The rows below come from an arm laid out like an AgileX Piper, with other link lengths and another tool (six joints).
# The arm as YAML. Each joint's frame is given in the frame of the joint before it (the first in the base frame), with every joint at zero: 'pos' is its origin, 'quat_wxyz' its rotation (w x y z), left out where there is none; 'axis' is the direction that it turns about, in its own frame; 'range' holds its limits. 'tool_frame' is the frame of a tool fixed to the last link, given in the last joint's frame.
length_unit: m
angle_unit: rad
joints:
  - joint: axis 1
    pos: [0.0, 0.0, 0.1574]
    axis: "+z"
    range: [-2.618, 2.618]
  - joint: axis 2
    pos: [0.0, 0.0, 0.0]
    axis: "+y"
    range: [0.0, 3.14]
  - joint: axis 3
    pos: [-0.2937, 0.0, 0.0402]
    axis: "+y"
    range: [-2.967, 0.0]
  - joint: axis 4
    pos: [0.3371, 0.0, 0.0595]
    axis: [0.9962, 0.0, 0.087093]
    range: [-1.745, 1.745]
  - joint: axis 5
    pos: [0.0, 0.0, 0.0]
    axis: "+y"
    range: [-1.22, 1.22]
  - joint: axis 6
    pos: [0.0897, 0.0, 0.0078]
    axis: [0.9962, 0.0, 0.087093]
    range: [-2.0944, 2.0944]
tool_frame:
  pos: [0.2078, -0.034, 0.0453]
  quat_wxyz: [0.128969, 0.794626, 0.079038, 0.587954]
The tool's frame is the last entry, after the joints.
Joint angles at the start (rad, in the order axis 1, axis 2, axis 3, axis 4, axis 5, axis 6):
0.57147, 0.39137, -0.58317, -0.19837, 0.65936, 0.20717
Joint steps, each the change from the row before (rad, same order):
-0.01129, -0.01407, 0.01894, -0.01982, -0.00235, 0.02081
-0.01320, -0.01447, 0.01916, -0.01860, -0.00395, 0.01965
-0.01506, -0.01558, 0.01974, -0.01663, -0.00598, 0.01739
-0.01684, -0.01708, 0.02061, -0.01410, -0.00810, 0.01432
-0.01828, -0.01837, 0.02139, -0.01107, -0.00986, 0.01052
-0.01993, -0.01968, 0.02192, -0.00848, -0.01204, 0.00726
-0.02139, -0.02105, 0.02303, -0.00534, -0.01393, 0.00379
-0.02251, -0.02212, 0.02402, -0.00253, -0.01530, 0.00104
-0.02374, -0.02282, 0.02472, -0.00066, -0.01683, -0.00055
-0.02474, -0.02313, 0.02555, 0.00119, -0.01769, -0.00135
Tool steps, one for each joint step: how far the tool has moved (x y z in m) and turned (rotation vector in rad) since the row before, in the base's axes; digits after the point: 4 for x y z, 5 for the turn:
0.0013, -0.0080, -0.0052, 0.00007, -0.00003, -0.02372
0.0013, -0.0082, -0.0047, 0.00096, -0.00159, -0.02439
0.0012, -0.0083, -0.0042, 0.00183, -0.00379, -0.02424
0.0010, -0.0083, -0.0037, 0.00245, -0.00610, -0.02352
0.0007, -0.0081, -0.0034, 0.00251, -0.00793, -0.02218
0.0006, -0.0079, -0.0028, 0.00287, -0.01037, -0.02127
0.0003, -0.0076, -0.0027, 0.00303, -0.01190, -0.02012
0.0002, -0.0074, -0.0028, 0.00321, -0.01277, -0.01918
0.0001, -0.0073, -0.0027, 0.00360, -0.01385, -0.01900
0.0000, -0.0072, -0.0030, 0.00424, -0.01372, -0.01908

